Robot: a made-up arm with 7 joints.
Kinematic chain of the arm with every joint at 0, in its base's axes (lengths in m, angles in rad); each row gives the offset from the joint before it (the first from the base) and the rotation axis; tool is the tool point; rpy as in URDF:
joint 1: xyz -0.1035 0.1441 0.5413 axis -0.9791 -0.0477 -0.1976
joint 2: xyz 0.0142 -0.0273 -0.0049 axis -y
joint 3: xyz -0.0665 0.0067 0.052 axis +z
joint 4: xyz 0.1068 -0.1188 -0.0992 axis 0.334 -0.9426 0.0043
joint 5: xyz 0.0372 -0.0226 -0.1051 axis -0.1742 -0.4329 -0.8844
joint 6: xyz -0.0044 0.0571 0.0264 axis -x
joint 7: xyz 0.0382 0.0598 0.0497 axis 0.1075 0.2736 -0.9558
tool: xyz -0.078 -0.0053 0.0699 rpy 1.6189 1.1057 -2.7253
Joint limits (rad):
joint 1: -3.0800..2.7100
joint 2: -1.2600..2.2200
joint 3: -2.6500..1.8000
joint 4: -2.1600..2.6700
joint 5: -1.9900..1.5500
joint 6: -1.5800..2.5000
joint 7: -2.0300..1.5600
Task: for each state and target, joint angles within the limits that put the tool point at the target. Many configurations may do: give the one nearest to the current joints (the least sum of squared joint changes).
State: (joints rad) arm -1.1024 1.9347 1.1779 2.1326 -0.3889 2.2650 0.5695
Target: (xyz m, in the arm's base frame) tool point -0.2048 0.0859 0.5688
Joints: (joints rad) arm -1.4610 1.8729 0.2522 2.6700 -0.2914 2.0368 0.1480
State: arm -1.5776 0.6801 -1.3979 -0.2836 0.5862 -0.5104 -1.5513
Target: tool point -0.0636 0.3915 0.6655
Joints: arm -2.2432 1.7113 -1.8932 -0.2782 0.7399 -0.9096 -1.4361
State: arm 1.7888 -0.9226 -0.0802 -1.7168 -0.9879 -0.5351 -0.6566
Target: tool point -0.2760 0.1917 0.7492
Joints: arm 1.8113 -0.9172 -0.4811 -1.7309 -1.2384 -0.7781 -0.7398
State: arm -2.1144 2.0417 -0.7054 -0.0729 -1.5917 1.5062 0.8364
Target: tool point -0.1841 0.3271 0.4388
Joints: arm -1.9196 1.4517 -0.6748 -0.4800 -1.8788 1.1884 0.8200
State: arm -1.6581 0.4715 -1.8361 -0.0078 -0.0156 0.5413 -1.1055
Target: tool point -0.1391 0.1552 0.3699
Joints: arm -1.2676 0.4235 -1.4927 0.0562 0.0895 0.6810 -1.1128
